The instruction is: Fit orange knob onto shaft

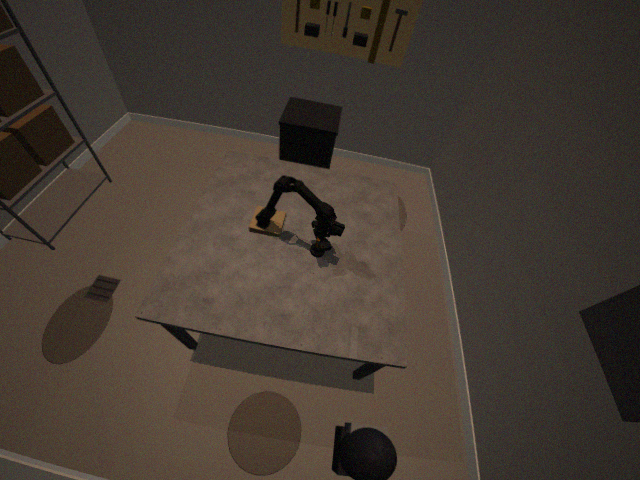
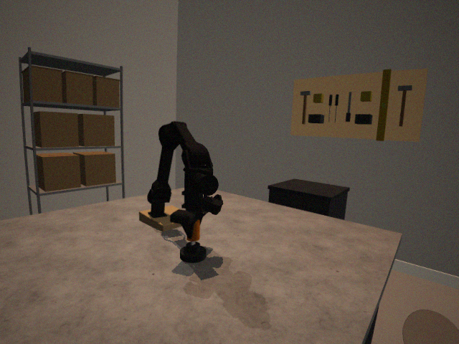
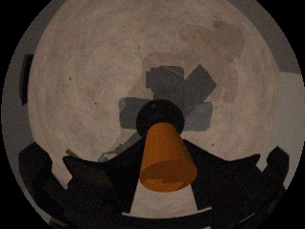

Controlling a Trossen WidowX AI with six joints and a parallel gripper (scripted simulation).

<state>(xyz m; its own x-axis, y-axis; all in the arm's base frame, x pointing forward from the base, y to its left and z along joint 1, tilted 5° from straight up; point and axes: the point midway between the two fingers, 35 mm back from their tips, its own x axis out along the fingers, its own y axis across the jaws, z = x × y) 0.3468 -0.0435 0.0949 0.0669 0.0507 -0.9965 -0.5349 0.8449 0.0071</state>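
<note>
Now: gripper tip 3 cm below the orange knob. From my gripper tip the other things lie so: round black pedestal: 4 cm below.
</note>
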